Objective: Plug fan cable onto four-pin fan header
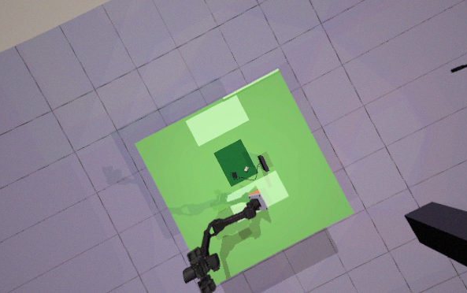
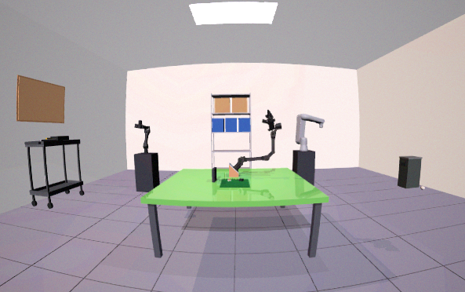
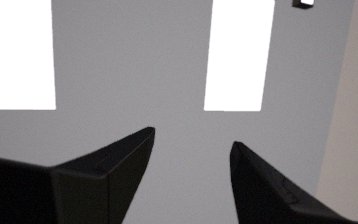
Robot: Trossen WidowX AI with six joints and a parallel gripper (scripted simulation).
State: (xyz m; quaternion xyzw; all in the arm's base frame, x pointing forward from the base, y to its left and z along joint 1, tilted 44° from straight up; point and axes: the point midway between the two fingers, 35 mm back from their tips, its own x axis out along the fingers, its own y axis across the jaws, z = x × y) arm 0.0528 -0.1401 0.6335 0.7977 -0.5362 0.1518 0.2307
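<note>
My gripper tip is 20 cm short of the dark fan plug, 28 cm to the left of it and 64 cm above it. Round my gripper tip: dark green board (28 cm ahead, 34 cm to the right, 67 cm below); white four-pin header (19 cm ahead, 39 cm to the right, 66 cm below); fan (18 cm ahead, 52 cm to the right, 60 cm below).
</note>
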